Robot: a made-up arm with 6 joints. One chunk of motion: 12 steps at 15 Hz.
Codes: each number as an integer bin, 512 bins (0 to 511) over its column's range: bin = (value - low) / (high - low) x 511, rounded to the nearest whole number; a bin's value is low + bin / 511 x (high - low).
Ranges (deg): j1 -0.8..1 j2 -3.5..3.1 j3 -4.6..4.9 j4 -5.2..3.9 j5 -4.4..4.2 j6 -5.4..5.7
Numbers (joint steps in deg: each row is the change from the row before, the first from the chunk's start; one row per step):
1: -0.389 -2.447 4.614 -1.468 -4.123 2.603
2: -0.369 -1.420 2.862 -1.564 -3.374 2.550
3: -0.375 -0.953 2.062 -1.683 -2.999 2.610
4: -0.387 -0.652 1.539 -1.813 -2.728 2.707
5: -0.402 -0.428 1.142 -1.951 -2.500 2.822
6: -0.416 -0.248 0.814 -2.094 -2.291 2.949
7: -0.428 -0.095 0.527 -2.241 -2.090 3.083
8: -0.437 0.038 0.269 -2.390 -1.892 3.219
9: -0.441 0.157 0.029 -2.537 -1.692 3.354
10: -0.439 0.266 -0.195 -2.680 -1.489 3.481
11: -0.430 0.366 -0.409 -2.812 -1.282 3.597
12: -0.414 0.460 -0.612 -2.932 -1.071 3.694
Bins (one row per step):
1: 117 82 496 210 16 368
2: 122 161 401 204 61 366
3: 121 197 358 197 83 369
4: 117 221 330 190 99 373
5: 113 238 309 182 113 379
6: 109 252 291 174 125 384
7: 106 264 276 166 137 391
8: 103 274 262 158 149 397
9: 102 283 249 150 161 403
10: 102 292 237 142 173 409
11: 105 299 225 134 185 414
12: 110 307 215 127 198 419

